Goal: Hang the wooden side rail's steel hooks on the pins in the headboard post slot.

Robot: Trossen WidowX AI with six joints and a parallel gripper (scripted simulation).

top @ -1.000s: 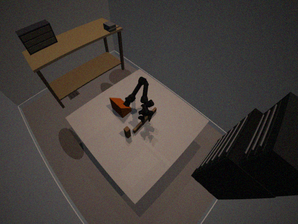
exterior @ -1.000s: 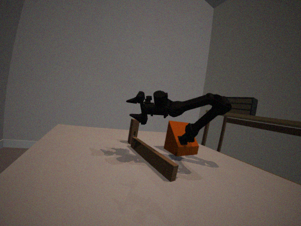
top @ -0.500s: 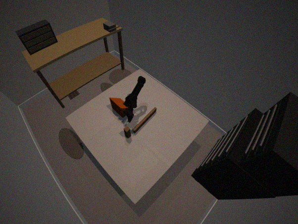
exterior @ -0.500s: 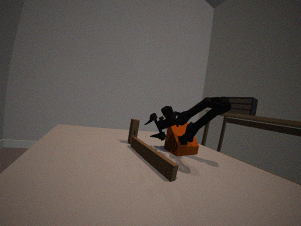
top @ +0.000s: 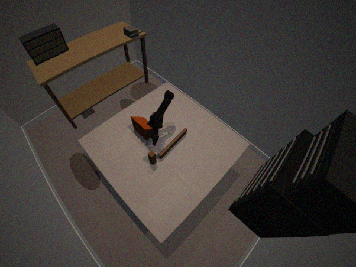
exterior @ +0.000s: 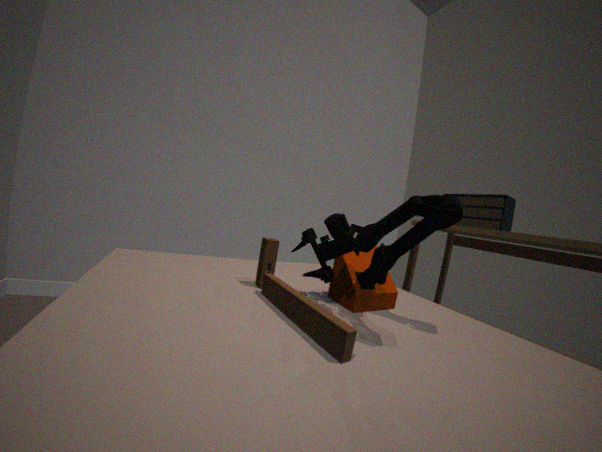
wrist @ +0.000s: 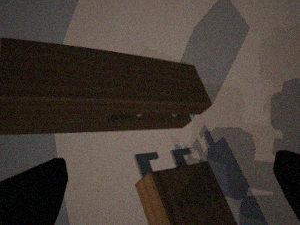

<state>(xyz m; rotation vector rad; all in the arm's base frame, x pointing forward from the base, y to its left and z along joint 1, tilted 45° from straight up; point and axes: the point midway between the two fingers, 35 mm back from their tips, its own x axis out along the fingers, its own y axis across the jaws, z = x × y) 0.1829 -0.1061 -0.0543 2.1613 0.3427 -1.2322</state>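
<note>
Right now my gripper tip is 7 cm short of the headboard post, 9 cm to the left of it and 4 cm above it.
</note>
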